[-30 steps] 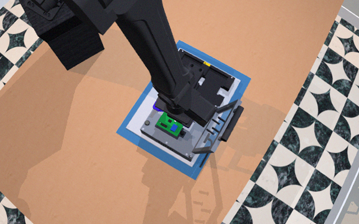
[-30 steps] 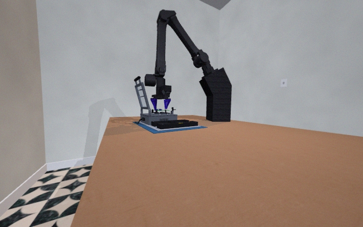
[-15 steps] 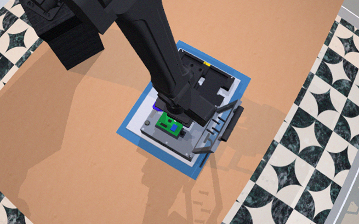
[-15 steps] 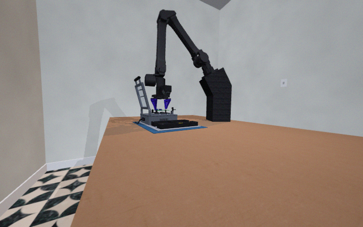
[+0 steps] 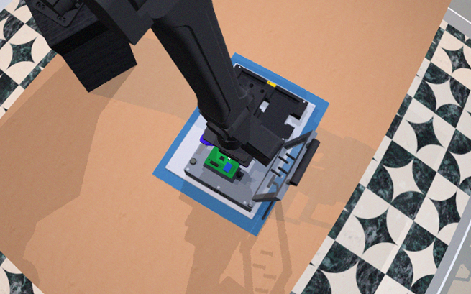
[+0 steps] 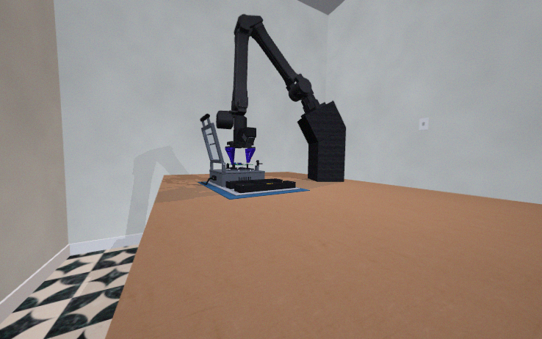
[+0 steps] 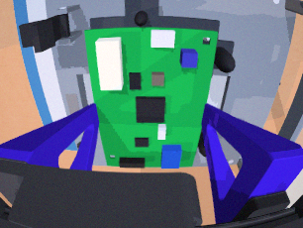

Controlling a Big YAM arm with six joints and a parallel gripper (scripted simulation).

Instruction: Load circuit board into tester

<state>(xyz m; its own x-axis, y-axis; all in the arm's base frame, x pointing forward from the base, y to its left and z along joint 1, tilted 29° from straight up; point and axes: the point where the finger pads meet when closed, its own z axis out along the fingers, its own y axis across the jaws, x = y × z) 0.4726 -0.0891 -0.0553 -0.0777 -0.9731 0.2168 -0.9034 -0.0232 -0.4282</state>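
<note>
My hand is right at the green circuit board. From my hand the other things lie so: black plate: 1 cm ahead, 1 cm to the left, 2 cm below; tester: 4 cm ahead, 4 cm to the left, 2 cm above; dark latch hook: 5 cm behind, 6 cm to the left.
</note>
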